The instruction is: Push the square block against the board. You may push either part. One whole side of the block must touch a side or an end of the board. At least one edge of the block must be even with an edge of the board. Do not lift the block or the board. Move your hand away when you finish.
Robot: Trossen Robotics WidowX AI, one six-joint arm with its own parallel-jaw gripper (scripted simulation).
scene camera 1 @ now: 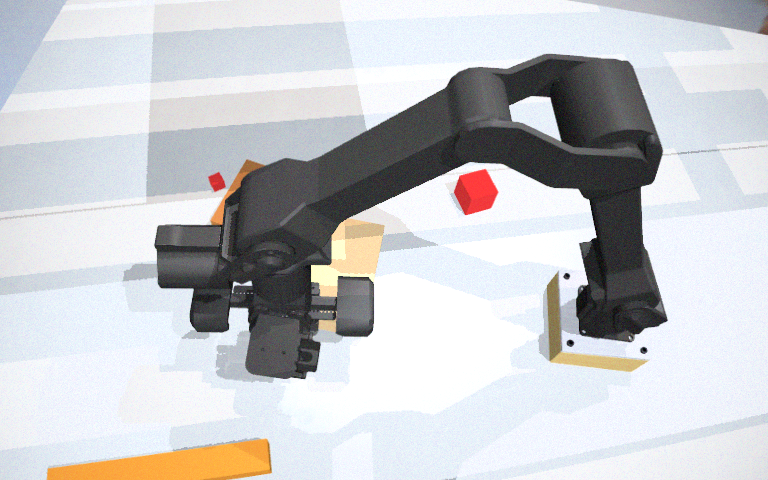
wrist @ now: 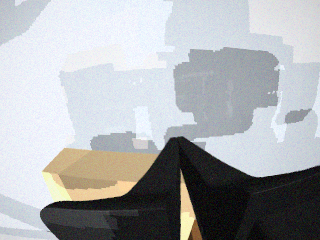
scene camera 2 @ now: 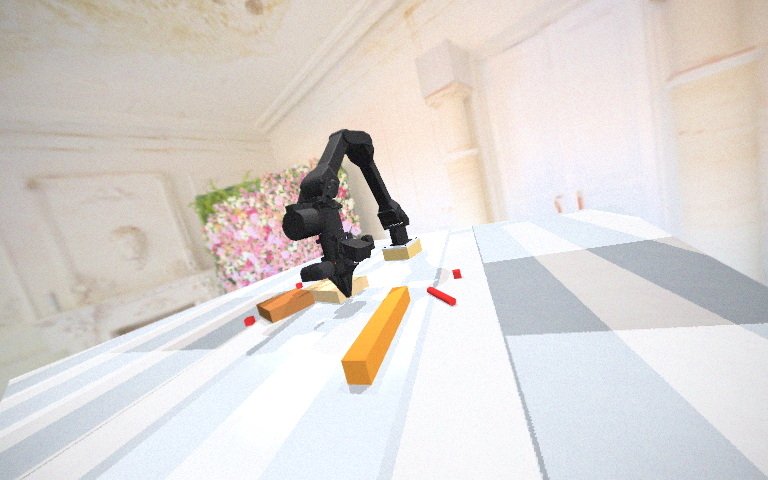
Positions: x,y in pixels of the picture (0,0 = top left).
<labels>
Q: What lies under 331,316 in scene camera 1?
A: My gripper.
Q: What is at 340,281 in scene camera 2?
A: My gripper.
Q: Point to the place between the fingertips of my gripper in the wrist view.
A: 176,143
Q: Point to a long orange bar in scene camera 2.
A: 361,363
</labels>
